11 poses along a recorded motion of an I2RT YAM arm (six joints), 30 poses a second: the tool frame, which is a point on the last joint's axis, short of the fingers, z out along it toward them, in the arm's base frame.
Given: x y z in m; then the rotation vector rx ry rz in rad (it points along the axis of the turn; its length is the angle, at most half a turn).
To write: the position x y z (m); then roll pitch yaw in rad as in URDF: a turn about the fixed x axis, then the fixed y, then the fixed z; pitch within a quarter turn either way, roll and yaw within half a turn. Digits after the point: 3 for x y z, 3 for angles.
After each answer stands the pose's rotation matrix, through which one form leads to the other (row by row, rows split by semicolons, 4 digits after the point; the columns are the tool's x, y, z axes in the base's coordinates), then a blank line. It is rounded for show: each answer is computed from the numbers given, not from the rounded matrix.
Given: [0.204 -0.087 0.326 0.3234 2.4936 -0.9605]
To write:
[0.204 -0.087 0.326 -2.423 0.506 3.077]
-0.8731 0.3667 0.3214; 0.0564 0.7306 -0.6805; -0.4844 -0.5760 -0.6585

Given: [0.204 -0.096 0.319 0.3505 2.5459 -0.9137]
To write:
[0.204 -0.096 0.319 -2.478 0.476 3.035]
-0.8839 0.3645 0.2931; 0.0950 0.7534 -0.6507; -0.4580 -0.5472 -0.7005

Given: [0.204 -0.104 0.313 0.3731 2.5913 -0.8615]
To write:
[0.204 -0.104 0.313 -2.532 0.450 2.999]
-0.8913 0.3627 0.2720; 0.1277 0.7765 -0.6171; -0.4350 -0.5153 -0.7384

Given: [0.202 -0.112 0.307 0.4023 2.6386 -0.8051]
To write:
[0.202 -0.112 0.307 -2.588 0.421 2.960]
-0.8977 0.3647 0.2471; 0.1647 0.7980 -0.5797; -0.4086 -0.4797 -0.7765

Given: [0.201 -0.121 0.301 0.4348 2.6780 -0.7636]
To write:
[0.201 -0.121 0.301 -2.630 0.393 2.924]
-0.9019 0.3716 0.2203; 0.1995 0.8106 -0.5505; -0.3831 -0.4525 -0.8052

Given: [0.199 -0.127 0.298 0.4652 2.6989 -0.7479]
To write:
[0.199 -0.127 0.298 -2.648 0.377 2.896]
-0.9021 0.3830 0.1989; 0.2260 0.8119 -0.5383; -0.3677 -0.4407 -0.8189

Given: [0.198 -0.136 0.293 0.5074 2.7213 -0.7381]
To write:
[0.198 -0.136 0.293 -2.663 0.356 2.861]
-0.9004 0.4004 0.1699; 0.2597 0.8082 -0.5285; -0.3490 -0.4318 -0.8317

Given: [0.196 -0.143 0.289 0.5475 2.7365 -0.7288]
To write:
[0.196 -0.143 0.289 -2.676 0.342 2.829]
-0.8962 0.4185 0.1471; 0.2900 0.8035 -0.5199; -0.3357 -0.4233 -0.8415

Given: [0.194 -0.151 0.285 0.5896 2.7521 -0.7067]
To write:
[0.194 -0.151 0.285 -2.697 0.329 2.794]
-0.8900 0.4377 0.1276; 0.3221 0.8017 -0.5035; -0.3227 -0.4071 -0.8545

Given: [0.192 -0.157 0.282 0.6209 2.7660 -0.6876]
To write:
[0.192 -0.157 0.282 -2.714 0.315 2.769]
-0.8854 0.4511 0.1121; 0.3461 0.8008 -0.4888; -0.3102 -0.3940 -0.8652

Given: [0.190 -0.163 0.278 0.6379 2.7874 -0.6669]
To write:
[0.190 -0.163 0.278 -2.730 0.296 2.754]
-0.8856 0.4545 0.0960; 0.3618 0.8045 -0.4710; -0.2913 -0.3824 -0.8769

